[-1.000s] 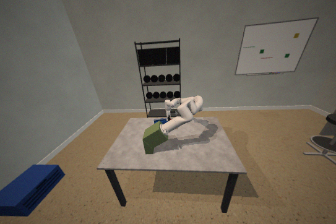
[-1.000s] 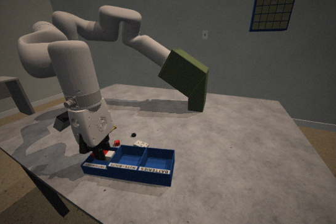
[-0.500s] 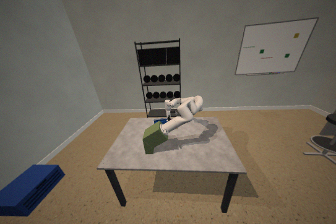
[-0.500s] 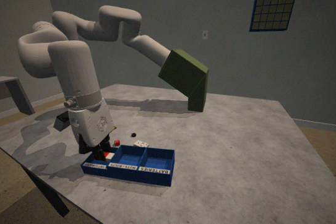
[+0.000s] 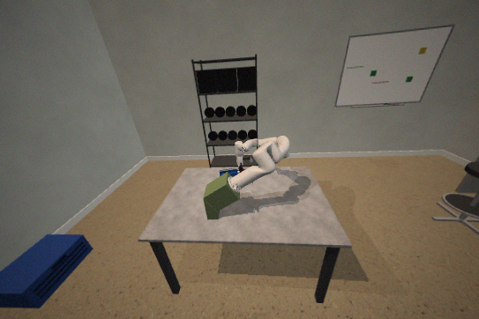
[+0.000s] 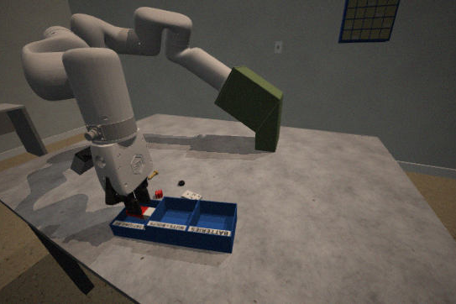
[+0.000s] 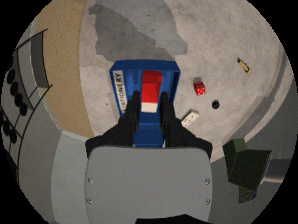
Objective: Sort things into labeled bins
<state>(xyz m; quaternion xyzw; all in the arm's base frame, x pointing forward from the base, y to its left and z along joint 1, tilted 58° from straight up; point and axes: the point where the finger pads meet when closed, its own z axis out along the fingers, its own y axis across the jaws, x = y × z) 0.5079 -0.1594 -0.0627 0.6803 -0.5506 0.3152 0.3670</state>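
Right now the red-and-white eraser is 1 cm to the left of my hand and 3 cm below it. Also, from my hand: blue bin: 1 cm behind, 8 cm to the left, 3 cm below; then red die: 8 cm behind, 2 cm to the right, 5 cm below; then small silver piece: 4 cm below.
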